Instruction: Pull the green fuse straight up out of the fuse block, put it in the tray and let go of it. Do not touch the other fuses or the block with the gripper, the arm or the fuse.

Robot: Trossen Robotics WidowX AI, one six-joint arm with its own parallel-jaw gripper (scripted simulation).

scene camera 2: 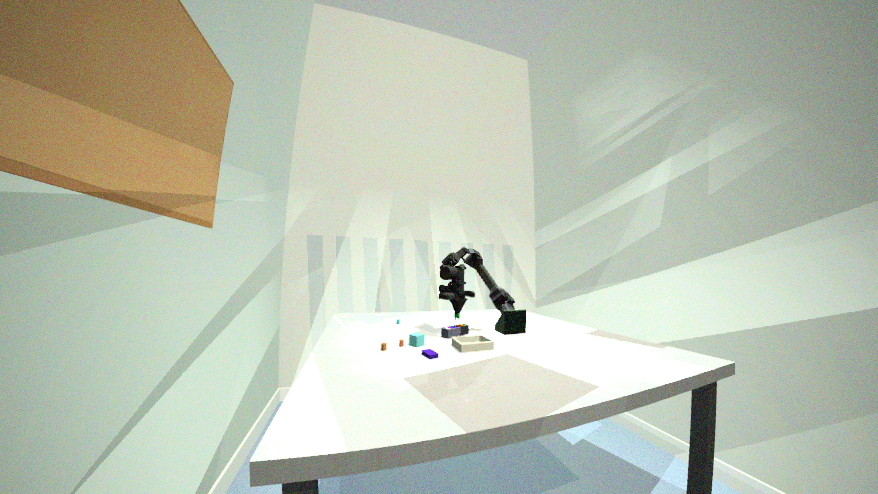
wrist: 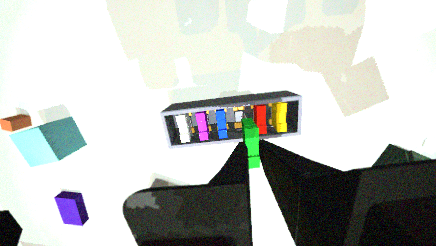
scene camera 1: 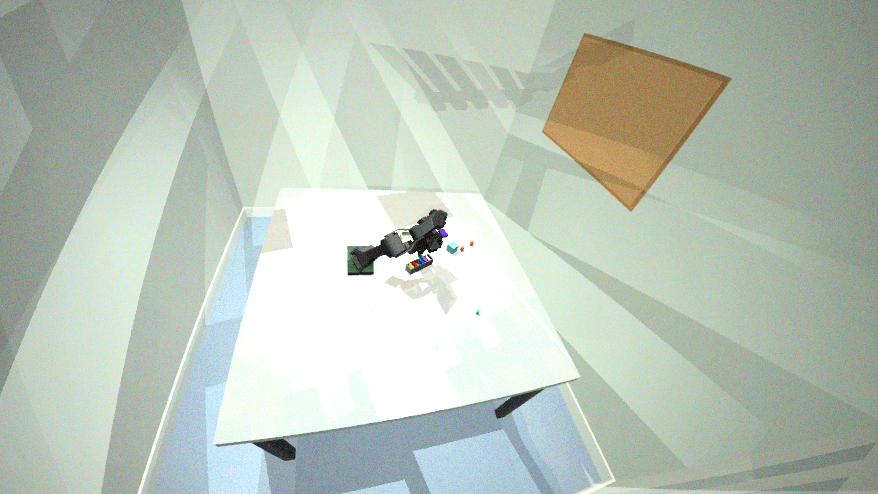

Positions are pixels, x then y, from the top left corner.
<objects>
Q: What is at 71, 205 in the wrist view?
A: A purple block.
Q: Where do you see a cyan cube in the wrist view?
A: At 51, 142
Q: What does my gripper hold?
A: A green fuse.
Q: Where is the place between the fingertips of my gripper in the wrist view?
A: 251, 147
</objects>
